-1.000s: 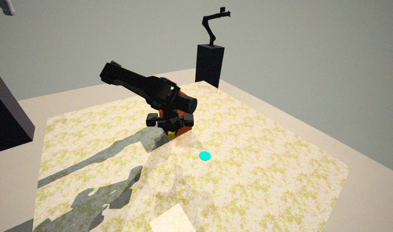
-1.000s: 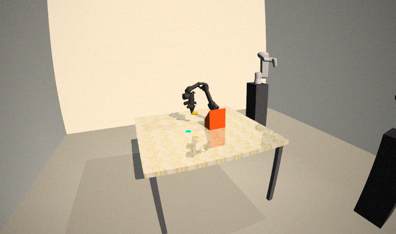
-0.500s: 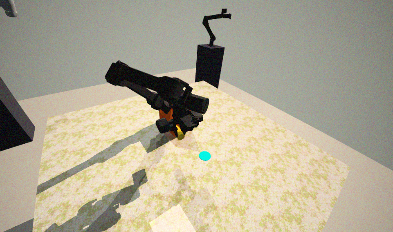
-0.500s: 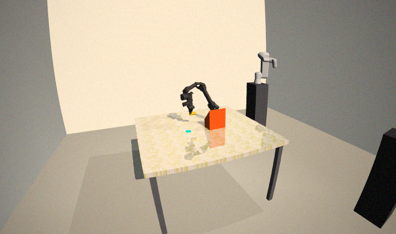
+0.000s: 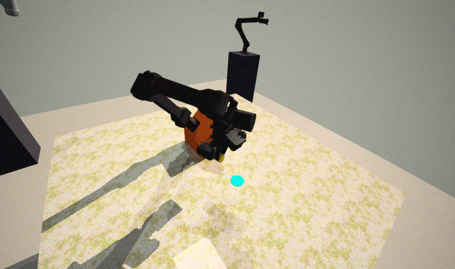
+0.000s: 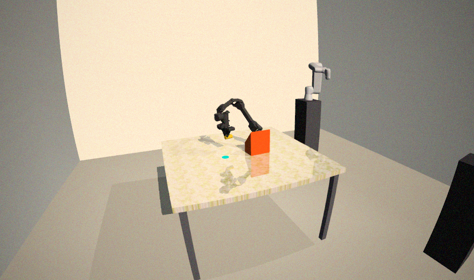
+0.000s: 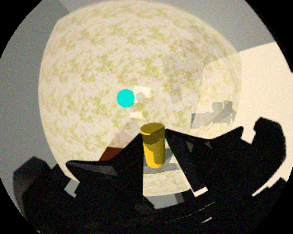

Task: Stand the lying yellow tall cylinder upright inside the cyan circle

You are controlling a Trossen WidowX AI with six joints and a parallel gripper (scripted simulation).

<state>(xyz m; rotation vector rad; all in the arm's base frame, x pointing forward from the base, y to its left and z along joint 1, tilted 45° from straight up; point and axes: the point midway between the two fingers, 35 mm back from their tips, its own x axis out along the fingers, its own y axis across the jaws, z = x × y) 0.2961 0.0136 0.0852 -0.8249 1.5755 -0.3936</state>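
My gripper tip is 2 cm past the yellow cylinder and 1 cm to the left of it. From my gripper tip the other things lie so: cyan circle (4 cm ahead, 7 cm to the left, 15 cm below).
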